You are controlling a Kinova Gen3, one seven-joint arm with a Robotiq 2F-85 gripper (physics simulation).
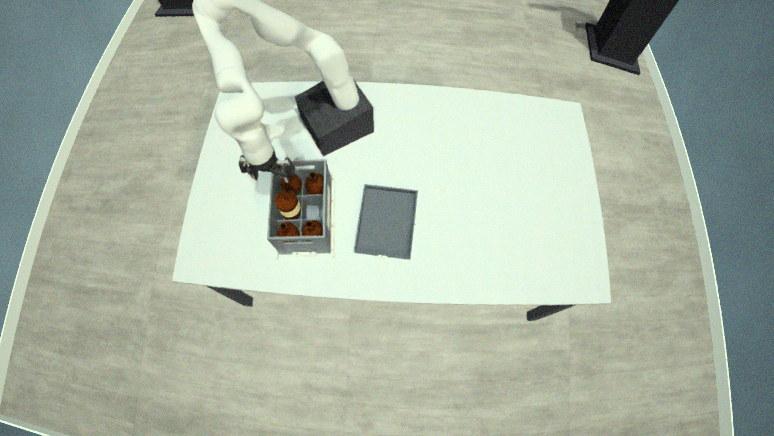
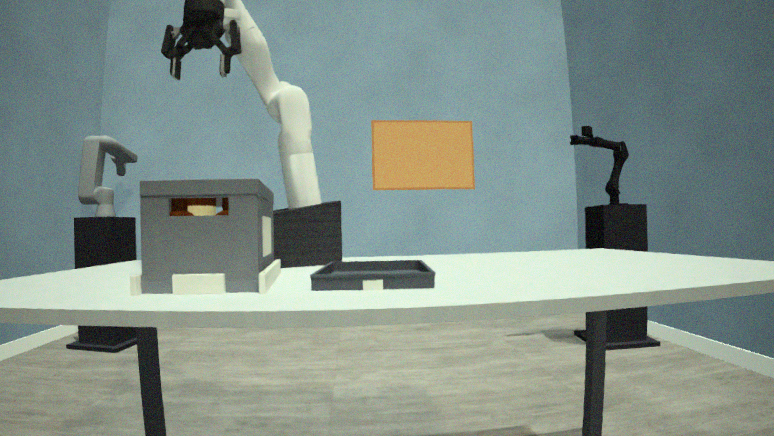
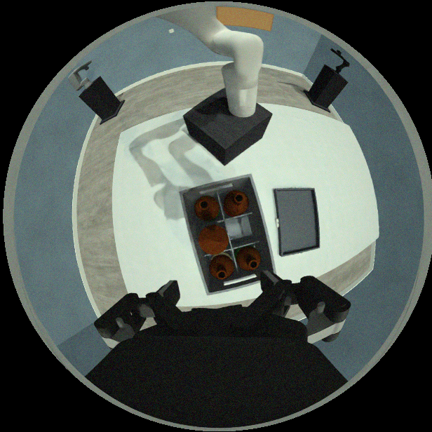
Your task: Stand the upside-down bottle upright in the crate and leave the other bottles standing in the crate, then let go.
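Where they show: gripper, fingertip midpoint: [image 1: 272, 178] [image 2: 199, 77]; arm's base at its link origin: [image 1: 346, 99] [image 2: 305, 206].
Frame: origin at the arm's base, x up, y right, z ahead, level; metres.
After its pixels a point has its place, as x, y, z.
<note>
A grey crate [image 1: 300, 246] @(-0.069, 0.030, 0.553) [image 2: 197, 243] @(-0.083, 0.032, 0.554) [image 3: 266, 235] with six compartments stands at the table's left part. The upside-down bottle [image 1: 287, 200] @(0.004, 0.094, 0.431) [image 3: 213, 239], brown with a cream label, stands base up in the left middle compartment. The right middle compartment holds no bottle. Upright brown bottles with necks up stand in the four corner compartments, such as the back right bottle [image 1: 314, 183] @(-0.031, 0.031, 0.341) [image 3: 236, 202] and the front right bottle [image 1: 311, 228] @(-0.001, -0.008, 0.507) [image 3: 249, 258]. My gripper [image 1: 270, 177] @(0.217, 0.085, 0.458) [image 2: 199, 76] @(0.217, 0.085, 0.458) [image 3: 218, 285] is open and empty, high above the crate, touching no bottle.
A shallow dark tray [image 1: 386, 222] @(-0.154, -0.224, 0.386) [image 2: 372, 281] @(-0.145, -0.233, 0.516) [image 3: 297, 221] lies right of the crate. The arm's black base block [image 1: 338, 121] @(-0.013, 0.008, 0.094) [image 2: 307, 235] @(-0.080, -0.027, 0.090) [image 3: 227, 130] stands behind them. Cream strips [image 2: 198, 283] @(-0.143, 0.027, 0.565) sit along the crate's foot.
</note>
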